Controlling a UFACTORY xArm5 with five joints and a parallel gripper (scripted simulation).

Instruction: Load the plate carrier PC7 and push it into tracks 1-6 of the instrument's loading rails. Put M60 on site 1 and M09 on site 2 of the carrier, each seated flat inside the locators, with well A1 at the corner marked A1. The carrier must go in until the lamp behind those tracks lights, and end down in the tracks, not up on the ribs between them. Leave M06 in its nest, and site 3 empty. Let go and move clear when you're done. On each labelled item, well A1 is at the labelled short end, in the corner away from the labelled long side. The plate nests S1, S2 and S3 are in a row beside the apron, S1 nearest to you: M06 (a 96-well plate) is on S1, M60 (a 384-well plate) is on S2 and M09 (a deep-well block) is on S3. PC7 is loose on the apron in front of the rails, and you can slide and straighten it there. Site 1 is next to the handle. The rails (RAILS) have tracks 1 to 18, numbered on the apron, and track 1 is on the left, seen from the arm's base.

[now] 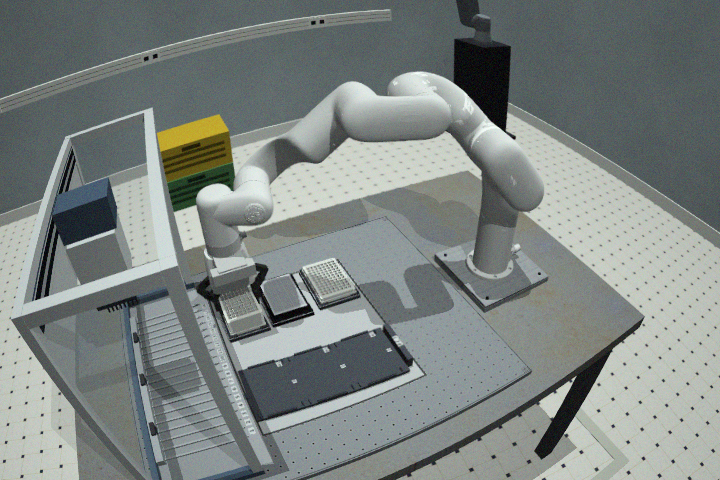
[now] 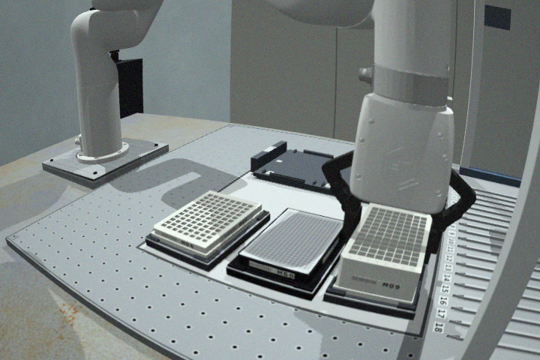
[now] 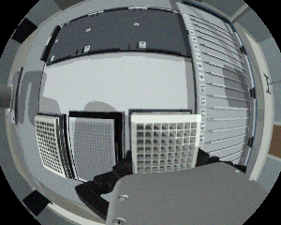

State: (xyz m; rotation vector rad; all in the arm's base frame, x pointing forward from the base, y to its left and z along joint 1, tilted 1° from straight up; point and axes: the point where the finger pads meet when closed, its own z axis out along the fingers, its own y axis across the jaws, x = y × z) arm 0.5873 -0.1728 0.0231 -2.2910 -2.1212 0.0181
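Now: the plate nest S3 40 mm below my hand. The rest, counted from my hand: 96-well plate M06: 220 mm behind, 10 mm to the left, 20 mm below; then plate carrier PC7: 80 mm behind, 240 mm to the left, 30 mm below; then plate nest S2: 110 mm behind, 40 mm below.
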